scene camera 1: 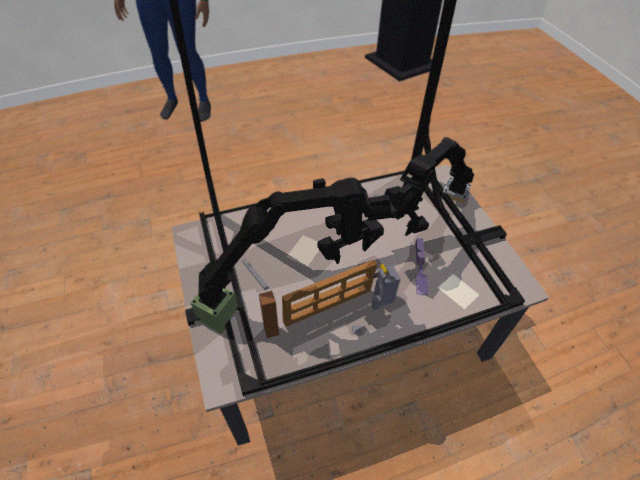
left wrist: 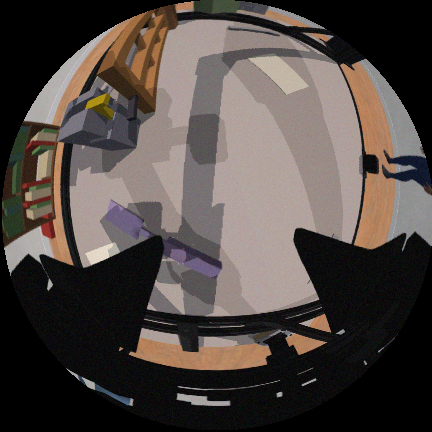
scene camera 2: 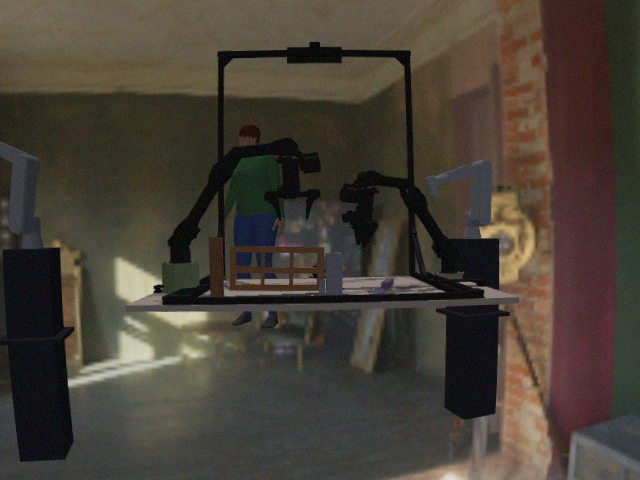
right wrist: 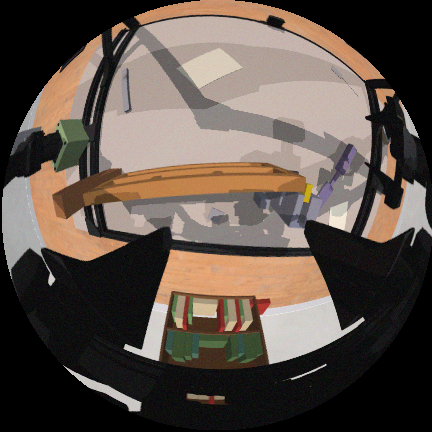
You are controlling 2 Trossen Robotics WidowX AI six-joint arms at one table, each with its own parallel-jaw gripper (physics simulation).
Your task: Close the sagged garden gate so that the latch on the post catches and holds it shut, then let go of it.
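Seen in the pictures: left gripper, fingertip midpoint: [scene camera 1: 399,225] [left wrist: 230,239] [scene camera 2: 360,246] [right wrist: 366,139]; right gripper, fingertip midpoint: [scene camera 1: 350,256] [scene camera 2: 293,220] [right wrist: 240,230]; left arm's base, link origin: [scene camera 1: 457,187] [left wrist: 275,338] [scene camera 2: 448,272] [right wrist: 386,130]; right arm's base, link origin: [scene camera 1: 212,297] [scene camera 2: 180,262] [right wrist: 55,145].
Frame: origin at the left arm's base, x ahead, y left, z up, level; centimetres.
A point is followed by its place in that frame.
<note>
The orange lattice gate [scene camera 1: 286,311] {y -31.5, x 88.6, z 8.2 cm} [scene camera 2: 279,250] {y -22.0, x 75.4, z 12.3 cm} [left wrist: 115,75] {y -14.2, x 62.0, z 11.1 cm} [right wrist: 200,186] {y -21.6, x 73.2, z 13.5 cm} stands between the brown post [scene camera 1: 269,315] {y -34.5, x 93.4, z 10.7 cm} [scene camera 2: 216,266] {y -34.0, x 92.9, z 7.5 cm} [right wrist: 75,197] {y -34.5, x 90.1, z 13.8 cm} and the grey latch post [scene camera 1: 390,286] {y -6.7, x 65.6, z 8.4 cm} [scene camera 2: 334,273] {y -6.4, x 65.2, z 4.6 cm} [left wrist: 80,125] {y -8.6, x 60.1, z 11.2 cm} [right wrist: 296,212] {y -9.6, x 64.8, z 11.2 cm}. Its free end is close beside the latch post, which carries a yellow latch piece [scene camera 1: 383,268] {y -11.0, x 61.8, z 10.8 cm} [left wrist: 100,105] {y -11.1, x 60.6, z 10.3 cm} [right wrist: 308,193] {y -10.8, x 61.4, z 10.8 cm}. I cannot tell whether the latch has caught. My right gripper [scene camera 1: 351,245] {y -19.3, x 71.0, z 22.4 cm} [scene camera 2: 294,215] {y -19.3, x 71.0, z 22.4 cm} [right wrist: 240,230] {y -19.3, x 71.0, z 22.4 cm} is open and empty above the gate. My left gripper [scene camera 2: 363,241] {y -12.6, x 43.6, z 12.6 cm} [left wrist: 230,239] {y -12.6, x 43.6, z 12.6 cm} is open and empty above the table, to the right of the latch post; it is partly hidden in scene camera 1.
A purple jointed piece [scene camera 1: 422,283] {y 1.7, x 51.8, z -2.1 cm} [left wrist: 125,218] {y 1.0, x 51.7, z -2.1 cm} [right wrist: 345,160] {y -3.9, x 40.8, z -0.1 cm} lies right of the latch post. A thin grey bar [scene camera 1: 255,273] {y -51.9, x 75.2, z -1.8 cm} [right wrist: 126,90] {y -50.7, x 75.1, z -1.9 cm} lies behind the brown post. A small grey piece [scene camera 1: 358,329] {y -11.1, x 78.4, z -2.5 cm} [right wrist: 216,215] {y -11.4, x 78.4, z -2.5 cm} lies before the gate. The two arms are close together in scene camera 1.
</note>
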